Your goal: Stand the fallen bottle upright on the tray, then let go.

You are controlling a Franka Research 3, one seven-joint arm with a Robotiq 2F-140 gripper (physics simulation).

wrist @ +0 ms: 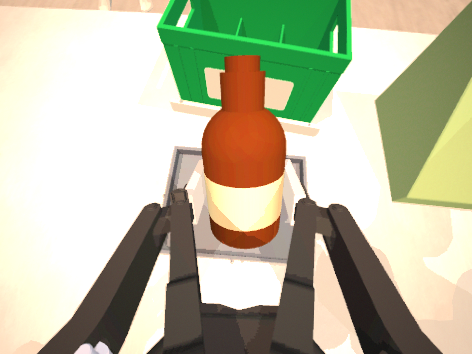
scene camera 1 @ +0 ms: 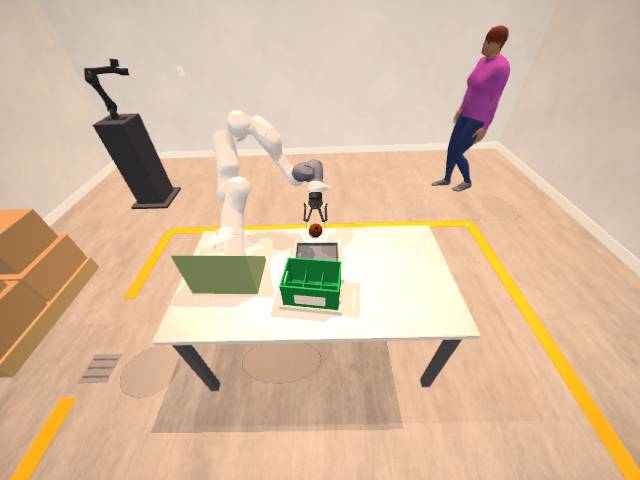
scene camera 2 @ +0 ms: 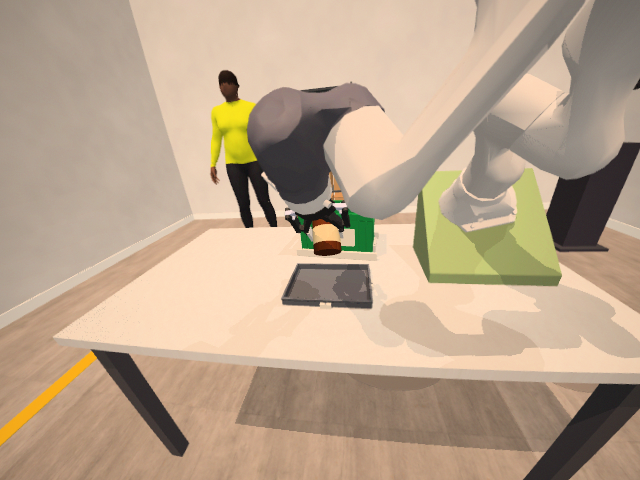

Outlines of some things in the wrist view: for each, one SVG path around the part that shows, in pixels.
My gripper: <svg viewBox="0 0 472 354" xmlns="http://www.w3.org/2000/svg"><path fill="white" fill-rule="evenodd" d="M443 353L419 327L348 208L337 203L330 204L328 208L318 206L314 200L310 199L304 184L299 181L290 159L286 159L283 198L290 225L294 226L279 305L257 305L244 309L235 309L219 303L202 303L193 224L198 223L206 197L203 160L199 160L184 189L175 189L170 192L170 206L161 207L159 203L150 203L142 208L72 318L37 354L119 354L169 232L169 283L166 284L164 336L146 354L326 354L313 339L316 233L321 234L363 354Z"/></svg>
A brown bottle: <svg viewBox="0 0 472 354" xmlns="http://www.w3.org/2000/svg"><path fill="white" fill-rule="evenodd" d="M224 57L225 72L219 72L222 109L209 120L201 140L210 226L213 235L221 243L237 249L253 249L272 241L279 230L287 142L280 121L272 112L265 108L266 71L260 71L260 55Z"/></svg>
